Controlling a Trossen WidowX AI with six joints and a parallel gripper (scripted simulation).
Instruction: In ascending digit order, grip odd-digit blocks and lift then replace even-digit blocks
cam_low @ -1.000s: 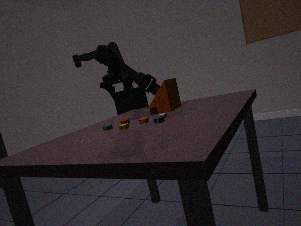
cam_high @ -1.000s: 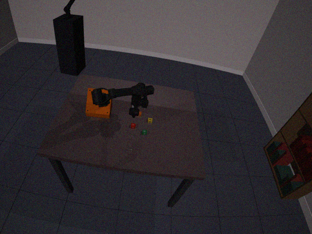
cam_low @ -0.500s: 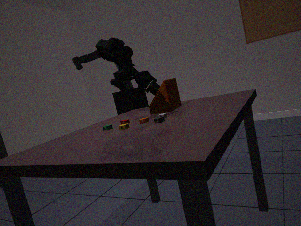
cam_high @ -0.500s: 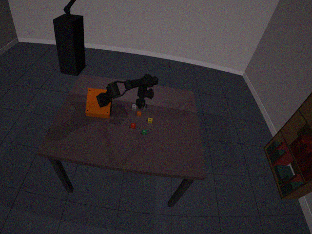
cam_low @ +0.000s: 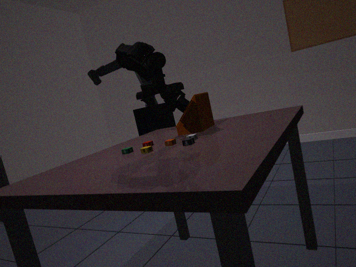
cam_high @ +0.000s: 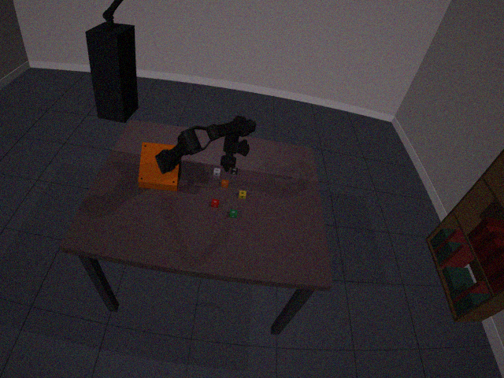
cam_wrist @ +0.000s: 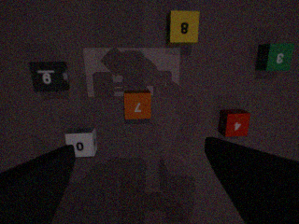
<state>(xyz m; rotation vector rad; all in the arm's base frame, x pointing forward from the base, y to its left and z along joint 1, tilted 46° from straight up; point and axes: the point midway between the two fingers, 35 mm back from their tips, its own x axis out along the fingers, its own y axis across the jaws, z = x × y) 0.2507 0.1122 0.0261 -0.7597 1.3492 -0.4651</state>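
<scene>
The white block is 11 cm below my gripper tip, 6 cm to the left of it and 6 cm behind it. The rest, counted from my gripper tip: yellow block: 11 cm below, 9 cm ahead, 4 cm to the right; then orange block: 11 cm below; then dark block: 11 cm below, 10 cm to the left, 2 cm ahead.
</scene>
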